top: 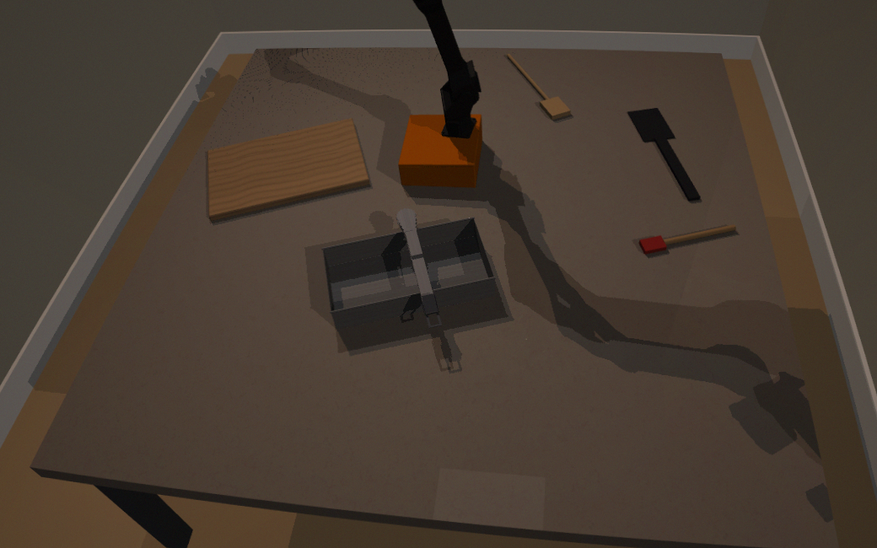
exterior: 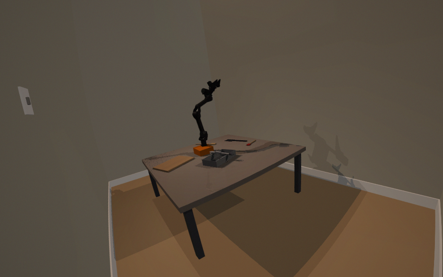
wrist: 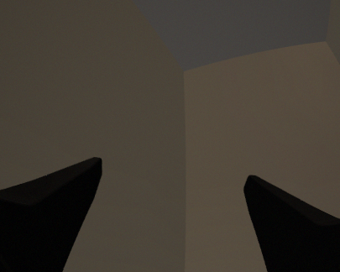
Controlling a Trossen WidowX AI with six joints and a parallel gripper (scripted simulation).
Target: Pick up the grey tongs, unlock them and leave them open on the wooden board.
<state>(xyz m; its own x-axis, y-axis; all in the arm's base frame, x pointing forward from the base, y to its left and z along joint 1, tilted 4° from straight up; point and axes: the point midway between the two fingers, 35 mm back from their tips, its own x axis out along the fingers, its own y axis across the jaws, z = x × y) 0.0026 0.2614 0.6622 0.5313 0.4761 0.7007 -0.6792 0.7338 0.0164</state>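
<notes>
Now: the roasting tin 730 mm below my gripper tip, 330 mm ahead of it and 260 mm to the right of it. From my gripper tip the other things lie so: wooden board (750 mm below, 650 mm to the right, 70 mm ahead); then red-headed spatula (760 mm below, 230 mm to the left, 110 mm ahead); then black spatula (760 mm below, 190 mm behind, 180 mm to the left).
</notes>
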